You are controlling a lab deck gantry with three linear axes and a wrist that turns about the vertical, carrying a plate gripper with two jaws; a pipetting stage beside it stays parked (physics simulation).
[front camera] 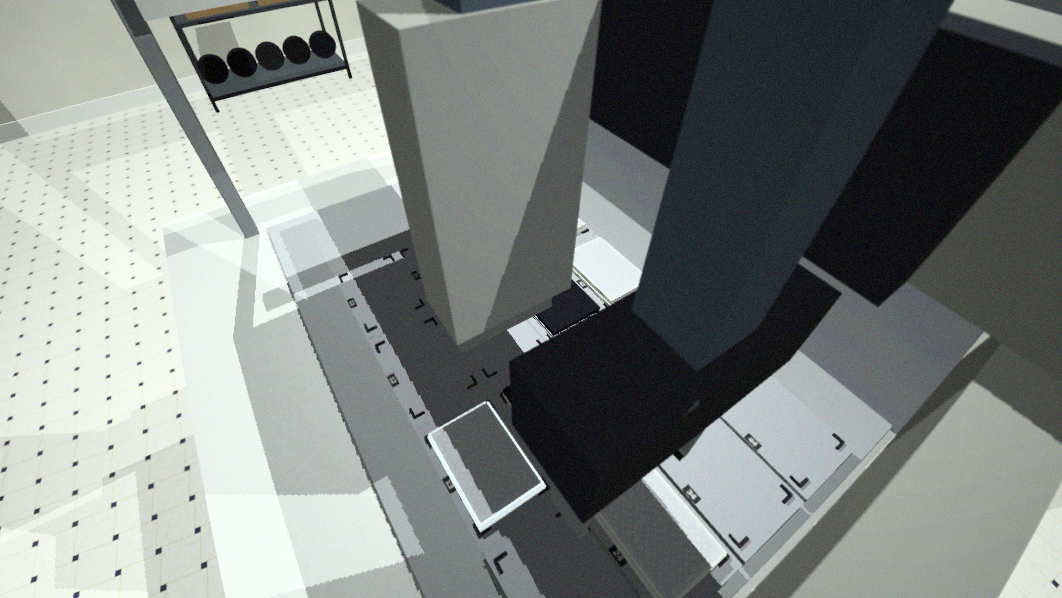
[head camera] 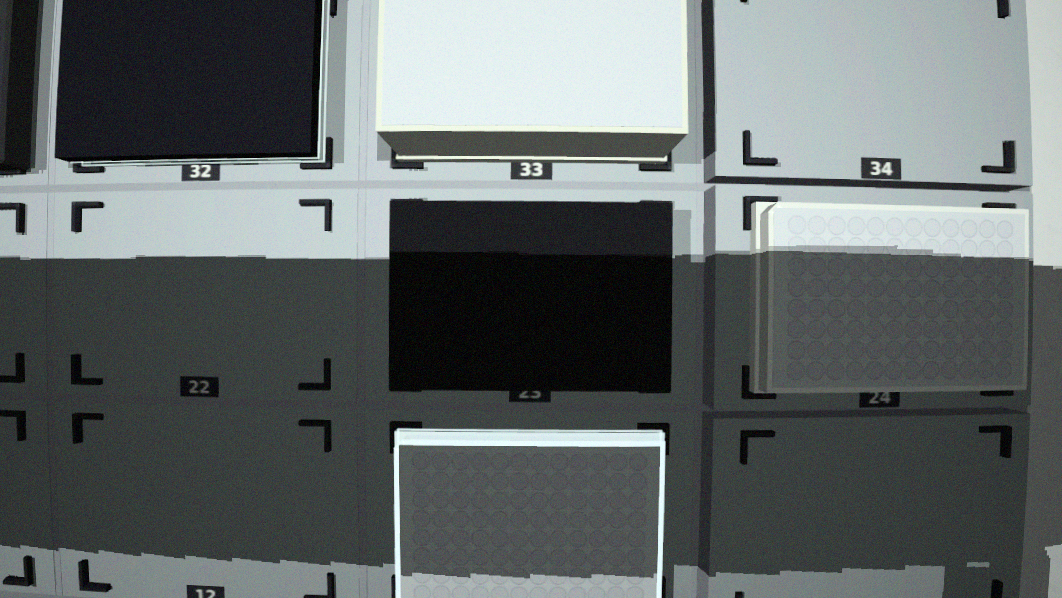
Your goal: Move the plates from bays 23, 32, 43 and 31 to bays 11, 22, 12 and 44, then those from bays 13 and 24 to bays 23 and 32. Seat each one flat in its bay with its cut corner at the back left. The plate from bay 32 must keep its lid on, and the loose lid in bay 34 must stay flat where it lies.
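Frame: origin at the robot's base, x ahead, y left, z up, level; centimetres.
Seen in the pictures: robot's base, origin of its link: (front camera: 341,277).
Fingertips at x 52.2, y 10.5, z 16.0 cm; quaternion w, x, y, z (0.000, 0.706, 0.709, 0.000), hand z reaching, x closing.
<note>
Offsets run from my fingertips to a thing's top centre. "*": to the spot under its first point.
My gripper (front camera: 601,416) shows as a broad black body in the front view; its jaws are hidden beneath it, and they do not show in the head view. A black plate {dx -13.0, dy +4.5, dz -14.3 cm} (head camera: 530,319) lies in bay 23. The dark lidded plate {dx -29.4, dy +15.2, dz -14.3 cm} (front camera: 568,308) (head camera: 185,81) is in bay 32, a pale lid edge showing beneath its dark top. Clear plates lie in bay 13 {* dx -11.9, dy -6.0, dz -14.6 cm} (front camera: 490,464) (head camera: 529,512) and bay 24 {* dx +4.1, dy +3.7, dz -13.1 cm} (front camera: 653,534) (head camera: 891,312). A dark edge {* dx -38.4, dy +14.5, dz -14.8 cm} (head camera: 18,89) shows at bay 31. The gripper hides bay 43 in the front view. I cannot make out the lid in bay 34.
A tall white block {dx -13.0, dy +15.2, dz -11.8 cm} (head camera: 531,66) stands in bay 33. A white plate {dx -29.4, dy +25.9, dz -14.6 cm} (front camera: 605,267) lies behind bay 32. A large grey column (front camera: 490,170) stands beside the dark blue mast (front camera: 750,170). Corner brackets mark bays 22 and 12. A raised pale rim {* dx +12.8, dy +15.1, dz -16.0 cm} (front camera: 780,546) runs along the deck's right side.
</note>
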